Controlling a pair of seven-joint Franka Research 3 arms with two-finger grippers.
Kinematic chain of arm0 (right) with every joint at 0, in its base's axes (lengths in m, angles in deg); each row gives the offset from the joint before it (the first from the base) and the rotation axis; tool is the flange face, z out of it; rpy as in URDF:
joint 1: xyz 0 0 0.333 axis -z
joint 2: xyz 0 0 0 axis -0.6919 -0.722 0
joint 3: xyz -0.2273 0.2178 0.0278 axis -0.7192 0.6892 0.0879
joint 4: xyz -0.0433 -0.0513 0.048 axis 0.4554 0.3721 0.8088
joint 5: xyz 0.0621 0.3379 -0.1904 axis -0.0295 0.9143 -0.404
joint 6: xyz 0 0 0 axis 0.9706 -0.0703 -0.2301
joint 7: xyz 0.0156 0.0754 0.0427 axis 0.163 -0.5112 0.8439
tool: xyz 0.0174 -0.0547 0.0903 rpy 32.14 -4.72 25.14
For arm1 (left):
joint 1: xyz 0 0 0.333 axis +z
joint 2: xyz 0 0 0 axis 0.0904 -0.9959 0
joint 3: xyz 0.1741 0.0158 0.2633 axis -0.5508 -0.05 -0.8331
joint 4: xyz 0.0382 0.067 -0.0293 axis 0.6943 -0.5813 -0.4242
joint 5: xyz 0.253 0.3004 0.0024 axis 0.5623 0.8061 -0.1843
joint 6: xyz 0 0 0 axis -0.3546 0.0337 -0.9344
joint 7: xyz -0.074 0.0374 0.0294 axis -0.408 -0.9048 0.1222
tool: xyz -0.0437 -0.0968 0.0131 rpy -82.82 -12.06 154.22
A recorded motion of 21 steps. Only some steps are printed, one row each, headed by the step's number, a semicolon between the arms.
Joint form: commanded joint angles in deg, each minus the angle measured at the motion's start. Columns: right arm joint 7, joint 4, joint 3, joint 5, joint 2, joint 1, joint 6; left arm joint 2, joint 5, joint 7, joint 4, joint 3, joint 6, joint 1.
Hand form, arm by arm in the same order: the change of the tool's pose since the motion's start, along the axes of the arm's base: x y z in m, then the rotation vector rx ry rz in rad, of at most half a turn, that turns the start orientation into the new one. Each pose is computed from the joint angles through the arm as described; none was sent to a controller.
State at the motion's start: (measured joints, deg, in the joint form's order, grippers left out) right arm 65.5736 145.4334 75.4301 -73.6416 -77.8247 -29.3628 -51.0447; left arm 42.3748 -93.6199 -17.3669 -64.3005 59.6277 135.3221 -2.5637
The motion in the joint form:
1: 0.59 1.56 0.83 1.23 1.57 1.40 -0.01; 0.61 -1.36 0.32 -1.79 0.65 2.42 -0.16
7: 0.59 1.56 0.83 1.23 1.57 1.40 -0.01; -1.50 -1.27 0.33 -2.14 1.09 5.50 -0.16
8: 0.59 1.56 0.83 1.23 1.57 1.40 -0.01; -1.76 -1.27 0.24 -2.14 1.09 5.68 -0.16
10: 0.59 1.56 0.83 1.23 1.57 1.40 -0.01; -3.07 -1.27 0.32 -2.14 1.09 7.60 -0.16
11: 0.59 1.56 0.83 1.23 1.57 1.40 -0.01; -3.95 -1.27 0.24 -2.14 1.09 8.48 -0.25
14: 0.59 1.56 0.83 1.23 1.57 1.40 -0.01; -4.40 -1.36 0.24 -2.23 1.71 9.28 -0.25
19: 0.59 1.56 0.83 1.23 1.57 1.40 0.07; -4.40 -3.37 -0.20 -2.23 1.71 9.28 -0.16
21: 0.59 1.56 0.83 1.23 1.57 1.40 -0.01; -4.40 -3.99 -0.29 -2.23 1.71 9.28 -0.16
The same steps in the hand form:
1: -0.0078 -0.0004 -0.0003 0.0092 0.0035 -0.0206; -0.0059 -0.0047 -0.0051 -0.0107 -0.0205 0.0031
7: -0.0078 -0.0004 -0.0003 0.0092 0.0035 -0.0206; -0.0027 -0.0070 -0.0195 -0.0081 -0.0311 0.0009
8: -0.0078 -0.0004 -0.0003 0.0092 0.0035 -0.0206; -0.0024 -0.0070 -0.0212 -0.0080 -0.0295 0.0028
10: -0.0078 -0.0004 -0.0003 0.0092 0.0035 -0.0206; 0.0009 -0.0066 -0.0286 -0.0084 -0.0401 0.0054
11: -0.0078 -0.0004 -0.0003 0.0092 0.0035 -0.0206; 0.0020 -0.0071 -0.0341 -0.0085 -0.0398 0.0071
14: -0.0078 -0.0004 -0.0003 0.0092 0.0035 -0.0206; 0.0021 -0.0116 -0.0371 -0.0086 -0.0441 -0.0008
19: -0.0079 -0.0004 -0.0004 0.0091 0.0048 -0.0206; 0.0022 -0.0115 -0.0371 -0.0287 -0.0402 0.0360
21: -0.0078 -0.0004 -0.0003 0.0092 0.0035 -0.0206; 0.0022 -0.0117 -0.0370 -0.0350 -0.0391 0.0461

